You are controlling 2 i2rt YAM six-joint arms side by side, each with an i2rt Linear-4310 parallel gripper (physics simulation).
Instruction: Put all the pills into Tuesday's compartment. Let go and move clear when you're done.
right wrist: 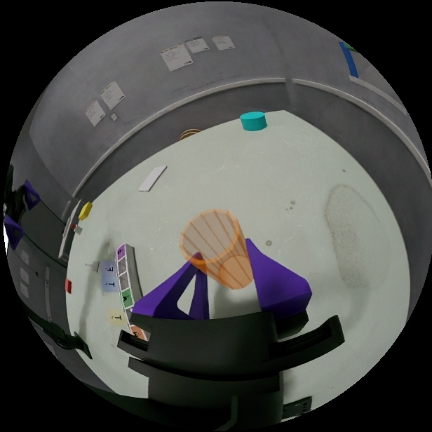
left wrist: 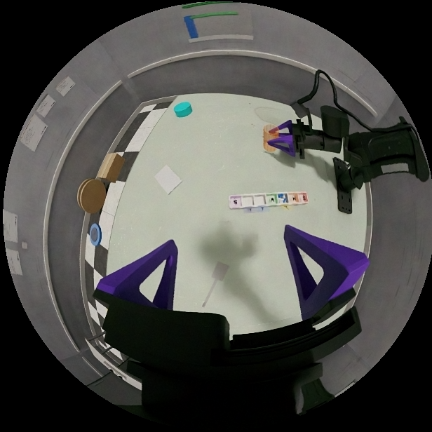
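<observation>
The white pill organizer point(left wrist: 241, 206) point(right wrist: 132, 270) lies on the table. Its Tuesday compartment is open, with blue and white pills point(left wrist: 283, 198) inside; my right gripper partly hides it in the right wrist view. The yellow Tuesday lid point(right wrist: 117, 317) is folded outward. Two other compartments are open and look empty. My right gripper point(left wrist: 268, 137) point(right wrist: 223, 250) is shut on the translucent orange bottle point(left wrist: 269, 146) point(right wrist: 212, 235), away from the organizer; no pills show in the bottle. My left gripper point(left wrist: 228, 238) point(right wrist: 30, 212) is open and empty, above the table on the organizer's lid side.
A teal round cap point(left wrist: 183, 109) point(right wrist: 253, 121) stands near the far table edge. A white card point(left wrist: 168, 179) point(right wrist: 152, 178) lies on the table. A pale flat tool point(left wrist: 219, 272) point(right wrist: 92, 266) lies beyond the organizer's open lids. Wooden discs point(left wrist: 92, 196) stand beyond the table edge.
</observation>
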